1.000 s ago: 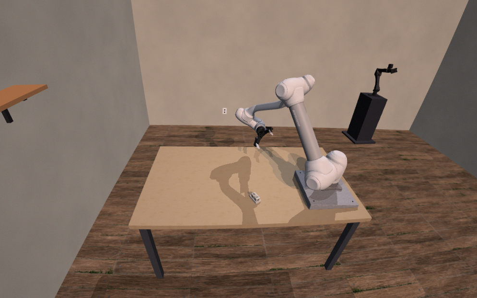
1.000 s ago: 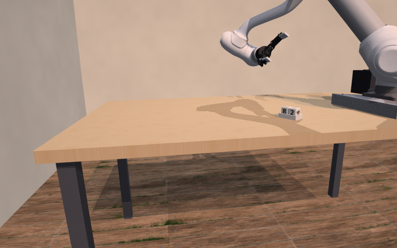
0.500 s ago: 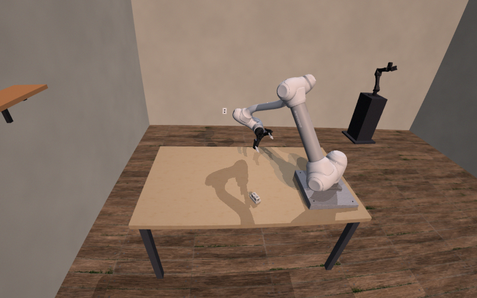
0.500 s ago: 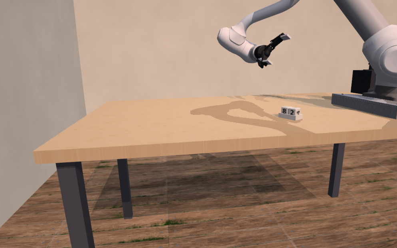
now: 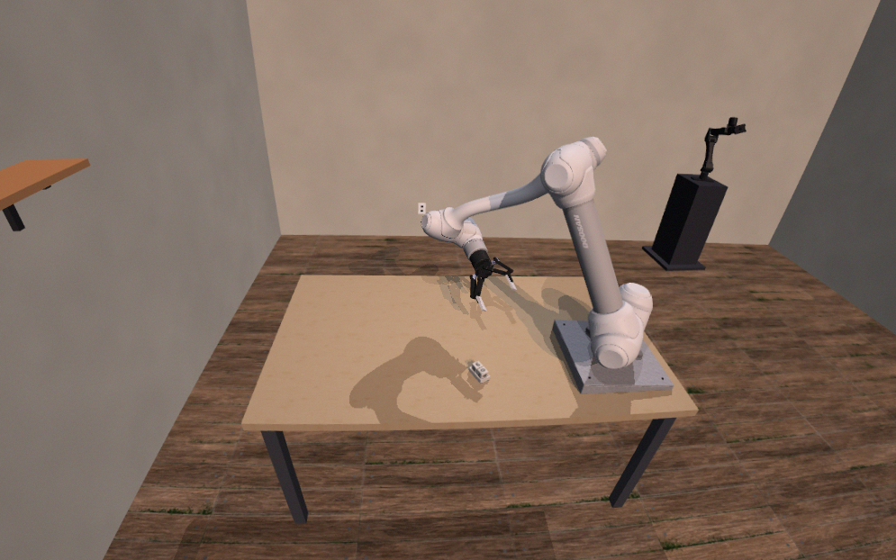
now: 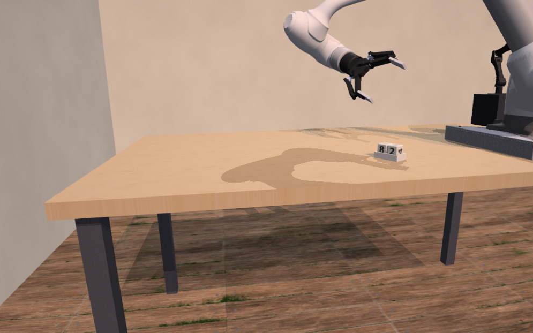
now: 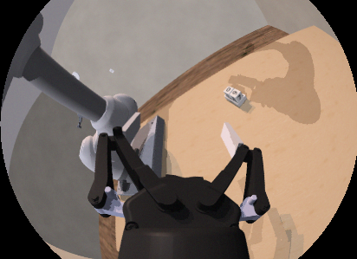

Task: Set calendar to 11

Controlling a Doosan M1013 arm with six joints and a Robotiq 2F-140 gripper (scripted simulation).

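Right now the white tray is 9 cm ahead of my hand, 19 cm to the left of it and 20 cm below it.
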